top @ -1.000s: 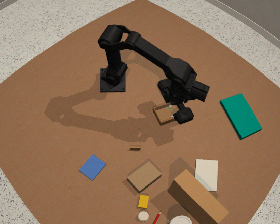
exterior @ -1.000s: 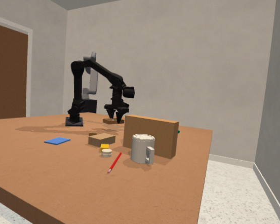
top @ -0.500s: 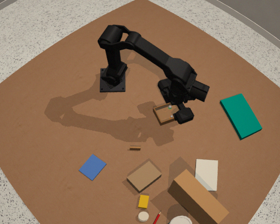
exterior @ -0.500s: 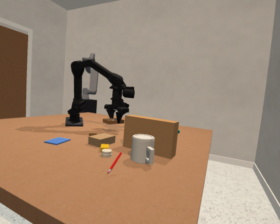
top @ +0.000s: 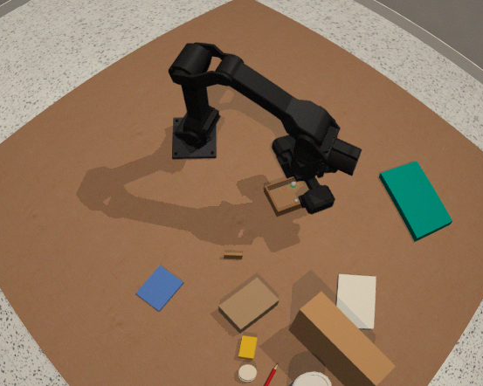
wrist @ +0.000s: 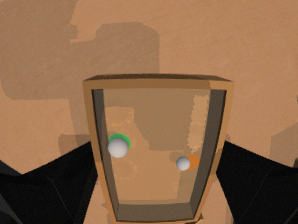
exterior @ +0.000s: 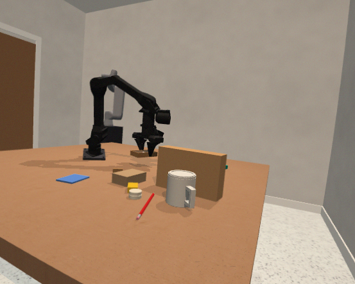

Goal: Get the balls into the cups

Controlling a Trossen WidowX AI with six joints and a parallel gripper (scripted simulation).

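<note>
Right now my hand is 3 cm above the wooden puzzle and 1 cm to the left of it. The rest, counted from my hand: green slab (28 cm to the left, 19 cm ahead, 8 cm below); then white slab (28 cm ahead, 9 cm below, 5 cm to the right); then tan box (24 cm to the right, 13 cm ahead, 7 cm below).
</note>
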